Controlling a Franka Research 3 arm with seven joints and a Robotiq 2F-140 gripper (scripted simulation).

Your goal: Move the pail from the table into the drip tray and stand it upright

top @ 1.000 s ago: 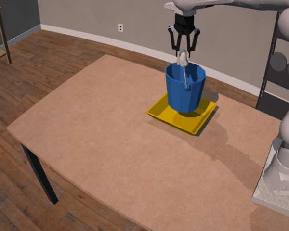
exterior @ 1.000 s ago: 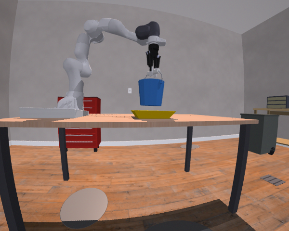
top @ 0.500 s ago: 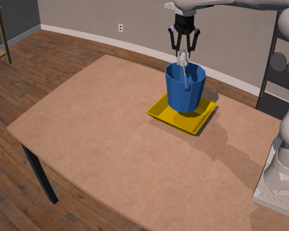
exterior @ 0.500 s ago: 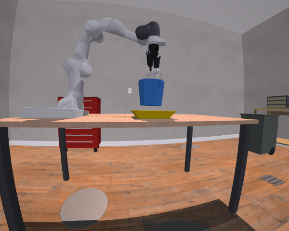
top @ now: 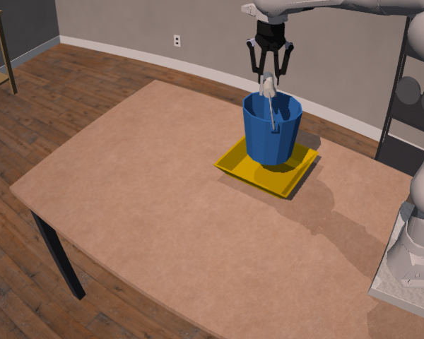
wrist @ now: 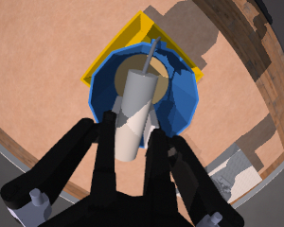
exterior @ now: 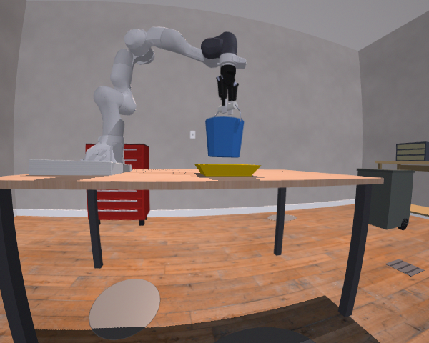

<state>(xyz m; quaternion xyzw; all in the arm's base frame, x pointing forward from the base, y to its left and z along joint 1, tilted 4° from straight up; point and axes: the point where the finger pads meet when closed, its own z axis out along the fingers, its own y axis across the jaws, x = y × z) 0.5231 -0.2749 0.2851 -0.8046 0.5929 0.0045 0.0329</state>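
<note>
Now: hand 100 mm above the blue pail and 10 mm past it. Also, from my hand: yellow drip tray (310 mm below, 20 mm behind, 10 mm to the right); then pail handle (30 mm below, 10 mm behind).
</note>
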